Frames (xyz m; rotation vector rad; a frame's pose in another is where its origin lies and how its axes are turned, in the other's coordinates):
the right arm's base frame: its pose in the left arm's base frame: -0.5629 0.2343 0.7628 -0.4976 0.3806 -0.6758
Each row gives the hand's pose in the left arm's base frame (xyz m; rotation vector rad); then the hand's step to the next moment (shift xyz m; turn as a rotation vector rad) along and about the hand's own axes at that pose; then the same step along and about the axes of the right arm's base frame.
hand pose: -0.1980 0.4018 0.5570 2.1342 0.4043 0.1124
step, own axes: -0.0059 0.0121 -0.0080 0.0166 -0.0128 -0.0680
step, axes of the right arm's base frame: -0.0046 -0.0116 0.0094 -0.0513 0.0280 0.0406
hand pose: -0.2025 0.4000 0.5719 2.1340 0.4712 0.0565
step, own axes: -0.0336 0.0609 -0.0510 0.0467 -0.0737 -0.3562
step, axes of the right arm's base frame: -0.0294 -0.0587 0.0559 -0.2896 0.1200 0.1903
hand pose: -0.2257 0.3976 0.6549 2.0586 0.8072 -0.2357
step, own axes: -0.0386 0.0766 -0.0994 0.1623 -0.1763 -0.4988
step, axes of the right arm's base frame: -0.0393 -0.0465 0.1163 -0.4179 0.2824 0.2277
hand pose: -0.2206 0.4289 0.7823 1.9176 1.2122 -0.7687
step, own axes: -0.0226 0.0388 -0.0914 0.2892 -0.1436 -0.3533
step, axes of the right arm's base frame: -0.0231 0.0106 0.0986 -0.2969 0.3628 0.0964
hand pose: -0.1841 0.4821 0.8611 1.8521 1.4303 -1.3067
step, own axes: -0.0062 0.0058 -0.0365 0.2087 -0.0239 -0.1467
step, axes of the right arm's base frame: -0.0055 0.0148 0.0340 -0.1048 0.2338 -0.0033
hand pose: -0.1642 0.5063 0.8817 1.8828 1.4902 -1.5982
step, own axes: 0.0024 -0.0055 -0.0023 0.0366 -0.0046 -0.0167
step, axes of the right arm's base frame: -0.0062 0.0014 0.0008 -0.0175 0.0357 -0.0078
